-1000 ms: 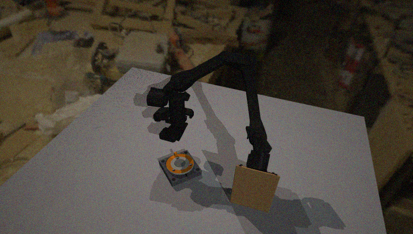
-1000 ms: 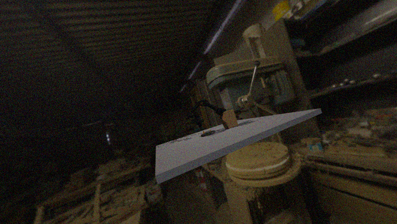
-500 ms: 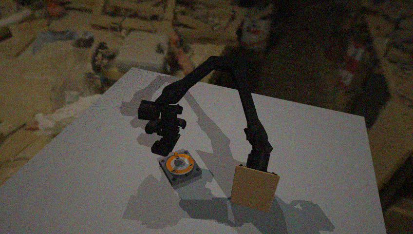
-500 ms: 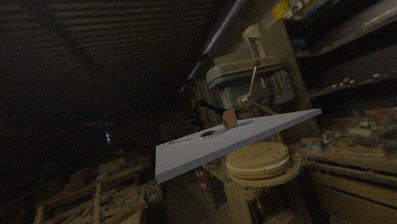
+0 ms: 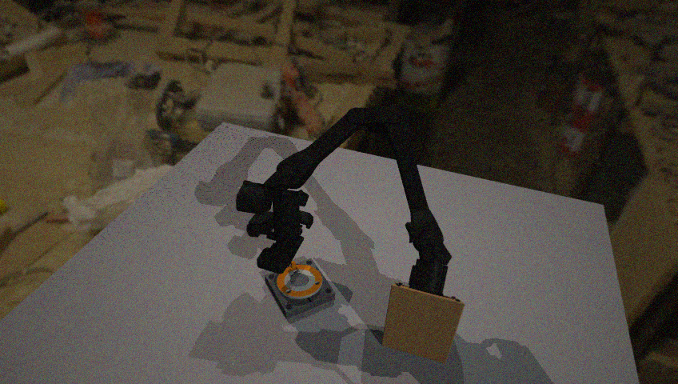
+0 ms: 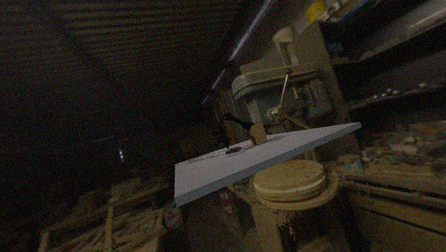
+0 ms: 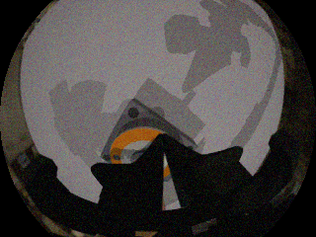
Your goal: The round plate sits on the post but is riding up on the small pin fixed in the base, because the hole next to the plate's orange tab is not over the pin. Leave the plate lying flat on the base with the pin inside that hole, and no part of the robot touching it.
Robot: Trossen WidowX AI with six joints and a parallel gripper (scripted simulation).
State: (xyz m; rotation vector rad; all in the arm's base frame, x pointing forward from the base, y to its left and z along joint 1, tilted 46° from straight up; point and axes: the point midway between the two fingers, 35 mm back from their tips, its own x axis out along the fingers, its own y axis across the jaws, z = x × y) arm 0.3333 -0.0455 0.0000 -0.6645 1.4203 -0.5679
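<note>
Now: the base 4 cm behind my gripper tip, 3 cm to the left of it and 2 cm below it.
</note>
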